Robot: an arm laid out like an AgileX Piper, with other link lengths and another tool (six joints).
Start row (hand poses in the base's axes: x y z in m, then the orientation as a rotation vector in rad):
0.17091 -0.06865 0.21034 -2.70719 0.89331 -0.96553
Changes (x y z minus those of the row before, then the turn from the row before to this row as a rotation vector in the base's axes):
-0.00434 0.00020 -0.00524 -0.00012 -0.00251 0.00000
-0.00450 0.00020 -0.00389 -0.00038 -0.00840 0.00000
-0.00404 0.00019 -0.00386 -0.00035 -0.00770 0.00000
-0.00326 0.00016 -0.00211 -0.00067 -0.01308 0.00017
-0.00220 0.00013 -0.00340 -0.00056 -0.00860 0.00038
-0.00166 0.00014 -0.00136 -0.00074 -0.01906 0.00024
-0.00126 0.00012 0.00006 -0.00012 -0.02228 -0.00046
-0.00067 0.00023 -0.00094 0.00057 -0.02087 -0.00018
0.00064 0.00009 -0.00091 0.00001 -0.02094 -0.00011
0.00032 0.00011 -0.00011 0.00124 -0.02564 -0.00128
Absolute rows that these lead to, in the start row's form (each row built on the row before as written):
0.16657 -0.06845 0.20510 -2.70547 0.89283 -0.96880
0.16207 -0.06825 0.20121 -2.69968 0.89123 -0.97969
0.15803 -0.06806 0.19735 -2.69434 0.88975 -0.98965
0.15477 -0.06790 0.19524 -2.68529 0.88695 -1.00653
0.15257 -0.06777 0.19184 -2.67943 0.88467 -1.01762
0.15091 -0.06763 0.19048 -2.66580 0.88058 -1.04185
0.14965 -0.06751 0.19054 -2.64890 0.87698 -1.06959
0.14898 -0.06728 0.18960 -2.63234 0.87338 -1.09482
0.14962 -0.06719 0.18869 -2.61598 0.86942 -1.12031
0.14994 -0.06708 0.18858 -2.59452 0.86648 -1.15063

